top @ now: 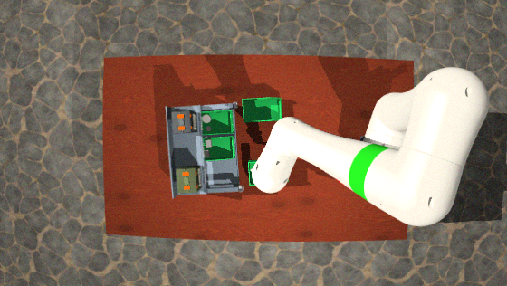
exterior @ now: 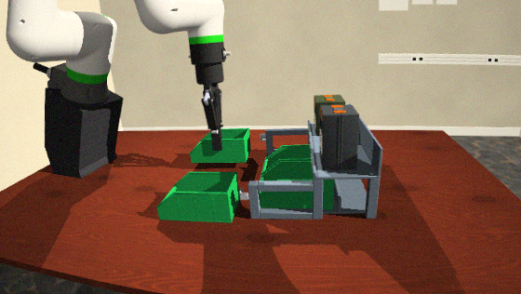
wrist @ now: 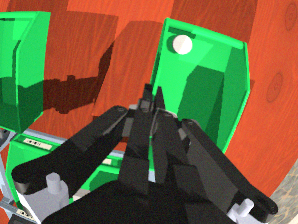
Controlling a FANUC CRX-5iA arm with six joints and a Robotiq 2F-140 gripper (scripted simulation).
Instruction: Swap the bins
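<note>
My gripper is now 25 cm short of the grey shelf, 8 cm to the left of it and 3 cm above it.
</note>
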